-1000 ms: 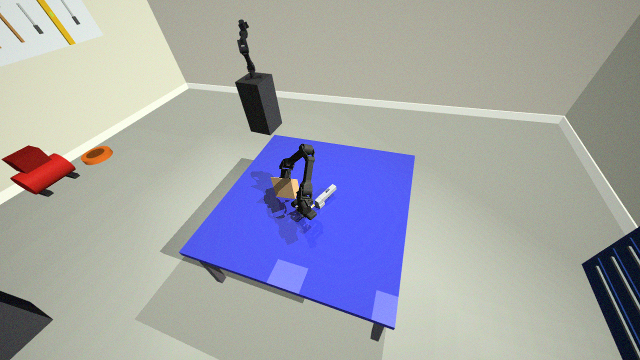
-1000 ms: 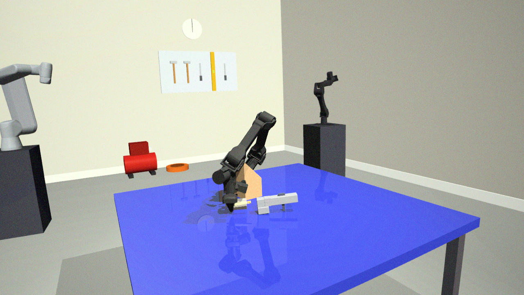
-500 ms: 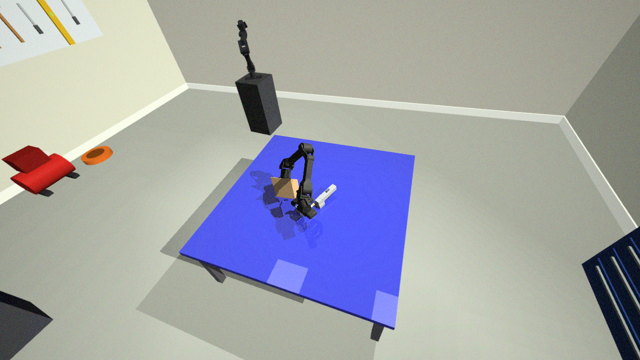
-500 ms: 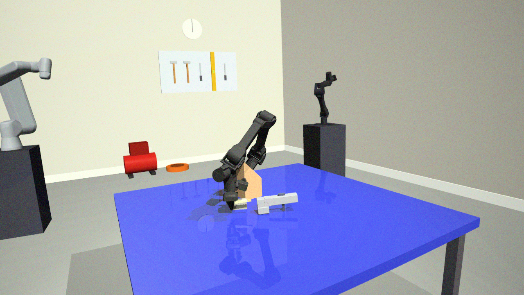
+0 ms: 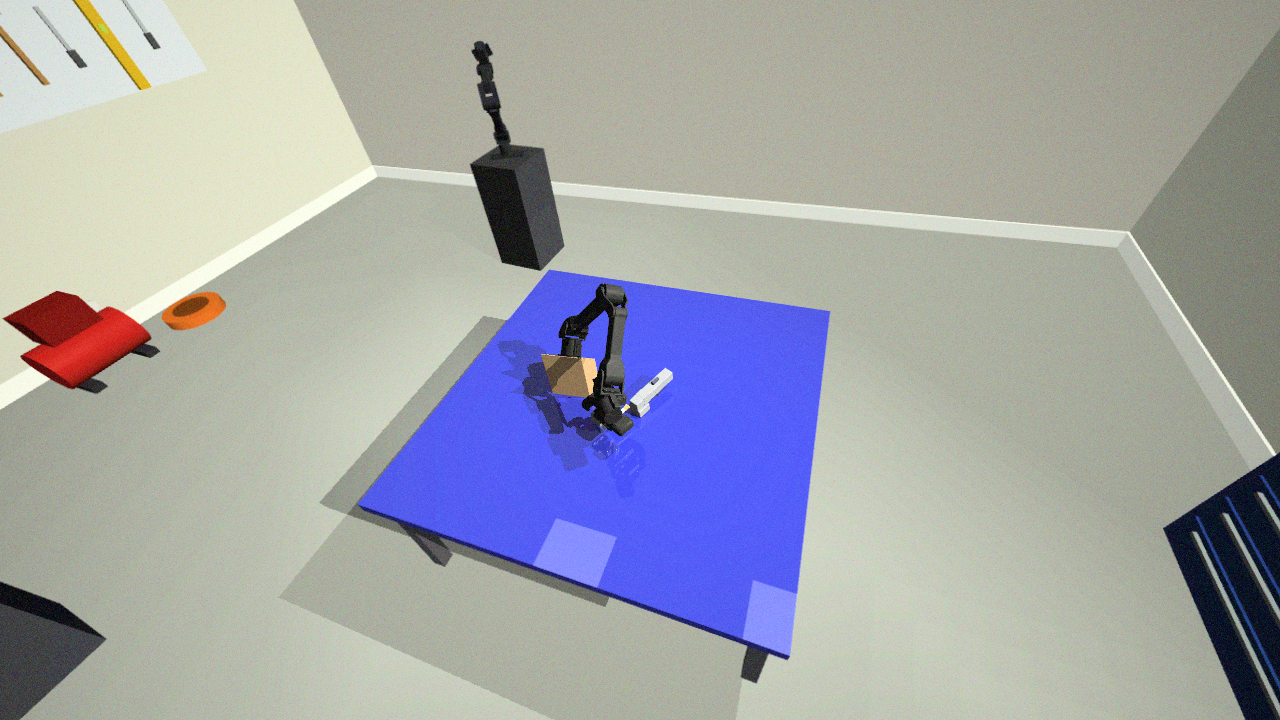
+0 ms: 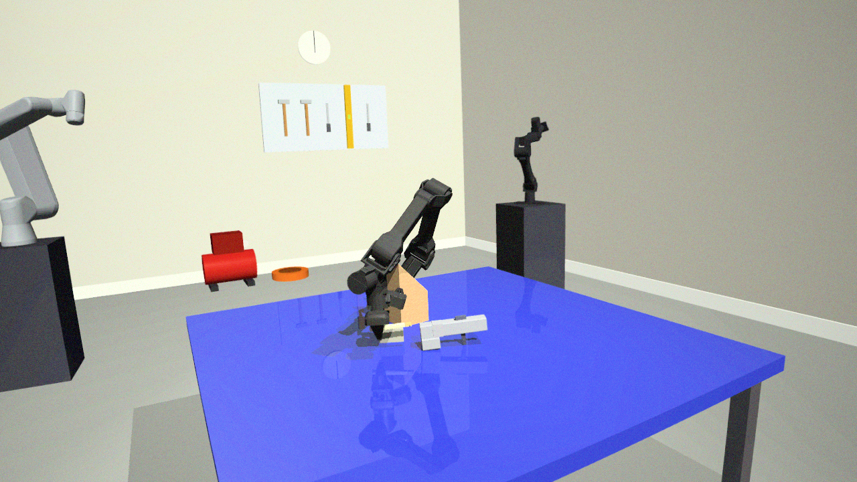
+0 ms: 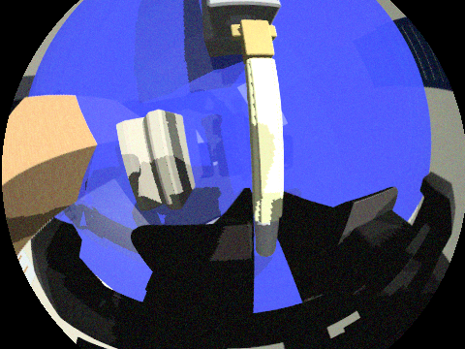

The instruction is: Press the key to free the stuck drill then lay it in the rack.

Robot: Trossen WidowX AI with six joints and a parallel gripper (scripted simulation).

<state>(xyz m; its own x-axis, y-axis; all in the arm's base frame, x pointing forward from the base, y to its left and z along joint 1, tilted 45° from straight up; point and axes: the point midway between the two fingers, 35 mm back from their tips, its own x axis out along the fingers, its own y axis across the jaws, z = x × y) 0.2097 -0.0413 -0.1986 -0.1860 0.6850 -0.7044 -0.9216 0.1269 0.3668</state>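
Now: the drill 4 cm to the left of my gripper tip, 4 cm above it and 1 cm ahead of it. Round my gripper tip: small dark key: 21 cm to the left, 8 cm ahead, 2 cm above; then grey housing: 19 cm to the left, 7 cm ahead, 2 cm above.
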